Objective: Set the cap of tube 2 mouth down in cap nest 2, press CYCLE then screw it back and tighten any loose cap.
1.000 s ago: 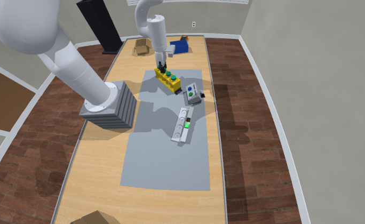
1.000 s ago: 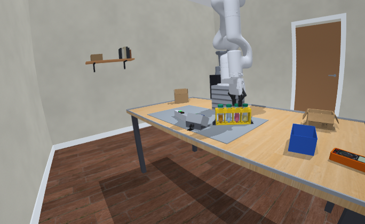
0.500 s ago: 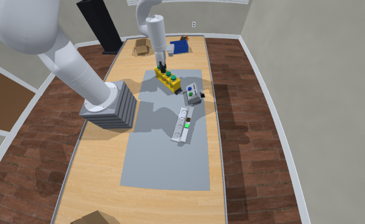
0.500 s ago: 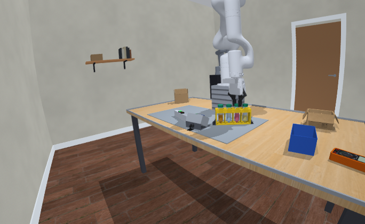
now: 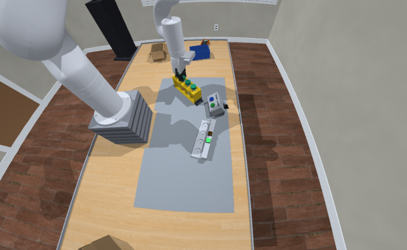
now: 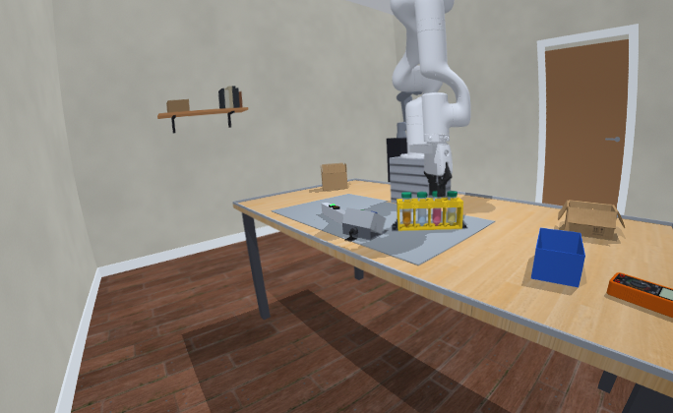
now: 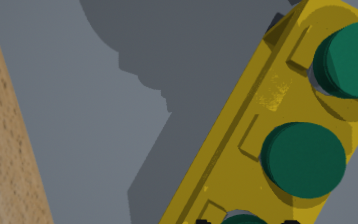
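Right now the green cap is 10 mm below my hand. Round my hand: green key 210 mm ahead, 140 mm to the right, 60 mm below; key housing 220 mm ahead, 110 mm to the right, 80 mm below; blue key 200 mm ahead, 90 mm to the right, 60 mm below.
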